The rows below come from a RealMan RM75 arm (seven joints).
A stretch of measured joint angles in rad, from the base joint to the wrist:
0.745, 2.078, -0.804, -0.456, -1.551, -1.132, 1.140
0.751, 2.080, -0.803, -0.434, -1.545, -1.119, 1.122
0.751, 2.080, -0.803, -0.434, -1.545, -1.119, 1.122
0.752, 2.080, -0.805, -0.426, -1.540, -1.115, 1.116
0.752, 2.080, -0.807, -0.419, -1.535, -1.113, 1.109
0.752, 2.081, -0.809, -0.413, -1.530, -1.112, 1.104
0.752, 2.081, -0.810, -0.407, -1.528, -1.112, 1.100
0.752, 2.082, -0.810, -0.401, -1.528, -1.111, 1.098
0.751, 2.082, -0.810, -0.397, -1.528, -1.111, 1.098
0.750, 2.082, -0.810, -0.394, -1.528, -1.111, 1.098
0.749, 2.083, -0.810, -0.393, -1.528, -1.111, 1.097
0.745, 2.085, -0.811, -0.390, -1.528, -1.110, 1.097
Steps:
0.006, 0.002, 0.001, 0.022, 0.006, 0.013, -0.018
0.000, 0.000, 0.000, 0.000, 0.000, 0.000, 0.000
0.001, 0.000, -0.002, 0.008, 0.005, 0.004, -0.006
0.000, 0.000, -0.002, 0.007, 0.005, 0.002, -0.007
0.000, 0.001, -0.002, 0.006, 0.005, 0.001, -0.005
0.000, 0.000, -0.001, 0.006, 0.002, 0.000, -0.004
0.000, 0.001, 0.000, 0.006, 0.000, 0.001, -0.002
-0.001, 0.000, 0.000, 0.004, 0.000, 0.000, 0.000
-0.001, 0.000, 0.000, 0.003, 0.000, 0.000, 0.000
-0.001, 0.001, 0.000, 0.001, 0.000, 0.000, -0.001
-0.004, 0.002, -0.001, 0.003, 0.000, 0.001, 0.000

